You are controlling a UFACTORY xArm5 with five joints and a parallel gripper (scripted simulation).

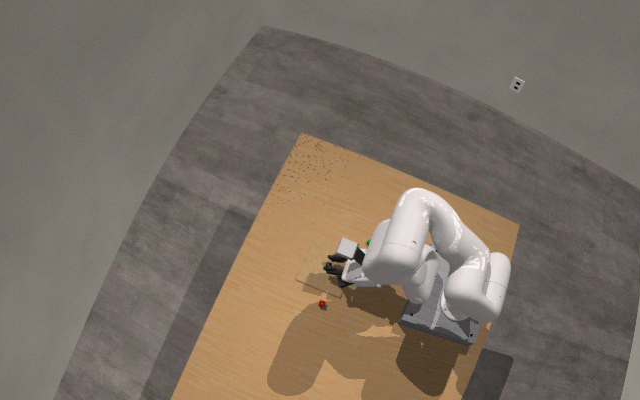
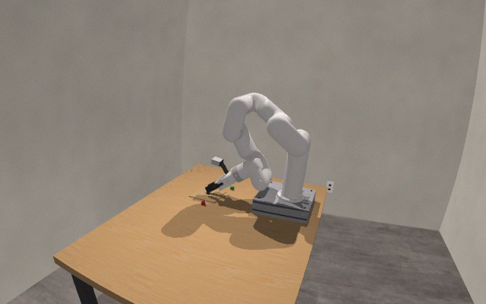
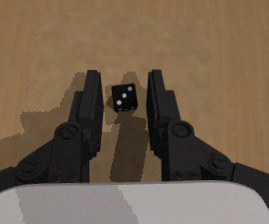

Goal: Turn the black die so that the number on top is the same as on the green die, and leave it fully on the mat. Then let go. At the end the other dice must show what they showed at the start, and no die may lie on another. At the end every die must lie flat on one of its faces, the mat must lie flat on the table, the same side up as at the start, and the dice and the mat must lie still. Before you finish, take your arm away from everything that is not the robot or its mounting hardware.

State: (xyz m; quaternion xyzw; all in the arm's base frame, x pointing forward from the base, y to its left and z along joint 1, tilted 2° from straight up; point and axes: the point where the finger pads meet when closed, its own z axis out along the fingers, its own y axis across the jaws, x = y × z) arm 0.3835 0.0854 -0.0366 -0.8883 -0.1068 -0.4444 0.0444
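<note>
Now: the black die 1 cm ahead of my hand and 3 cm below it. The rest, counted from my hand: tan mat 1 cm ahead, 1 cm to the left, 4 cm below; then red die 3 cm behind, 11 cm to the left, 3 cm below; then green die 5 cm behind, 12 cm to the right, 3 cm below.
</note>
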